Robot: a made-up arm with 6 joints. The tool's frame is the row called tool.
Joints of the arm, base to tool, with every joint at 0 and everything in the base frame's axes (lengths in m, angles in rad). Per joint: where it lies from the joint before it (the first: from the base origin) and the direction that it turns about. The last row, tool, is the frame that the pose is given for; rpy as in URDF.
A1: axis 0 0 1 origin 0.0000 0.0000 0.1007
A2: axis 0.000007 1 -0.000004 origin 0.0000 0.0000 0.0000
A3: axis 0.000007 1 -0.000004 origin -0.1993 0.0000 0.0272
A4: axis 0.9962 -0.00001 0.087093 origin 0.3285 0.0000 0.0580
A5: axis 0.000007 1 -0.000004 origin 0.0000 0.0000 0.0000
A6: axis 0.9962 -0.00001 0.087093 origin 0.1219 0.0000 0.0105
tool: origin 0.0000 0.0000 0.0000 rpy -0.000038 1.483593 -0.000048
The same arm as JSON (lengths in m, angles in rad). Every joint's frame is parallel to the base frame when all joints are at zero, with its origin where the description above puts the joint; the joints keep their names.
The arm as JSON. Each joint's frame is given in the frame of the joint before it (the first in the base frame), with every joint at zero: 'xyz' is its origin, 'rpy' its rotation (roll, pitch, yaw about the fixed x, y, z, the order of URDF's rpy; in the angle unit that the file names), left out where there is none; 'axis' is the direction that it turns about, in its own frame. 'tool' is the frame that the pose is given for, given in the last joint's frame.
{"units": {"length": "m", "angle": "rad"}, "joints": [
  {"name": "A1", "type": "revolute", "origin": {"xyz": [0.0, 0.0, 0.1007]}, "axis": [0.0, 0.0, 1.0]},
  {"name": "A2", "type": "revolute", "origin": {"xyz": [0.0, 0.0, 0.0]}, "axis": [0.0, 1.0, 0.0]},
  {"name": "A3", "type": "revolute", "origin": {"xyz": [-0.1993, 0.0, 0.0272]}, "axis": [0.0, 1.0, 0.0]},
  {"name": "A4", "type": "revolute", "origin": {"xyz": [0.3285, 0.0, 0.058]}, "axis": [0.9962, 0.0, 0.0871]},
  {"name": "A5", "type": "revolute", "origin": {"xyz": [0.0, 0.0, 0.0]}, "axis": [0.0, 1.0, 0.0]},
  {"name": "A6", "type": "revolute", "origin": {"xyz": [0.1219, 0.0, 0.0105]}, "axis": [0.9962, 0.0, 0.0871]}
], "tool": {"origin": {"xyz": [0.0, 0.0, 0.0], "rpy": [0.0, 1.4836, 0.0]}}}

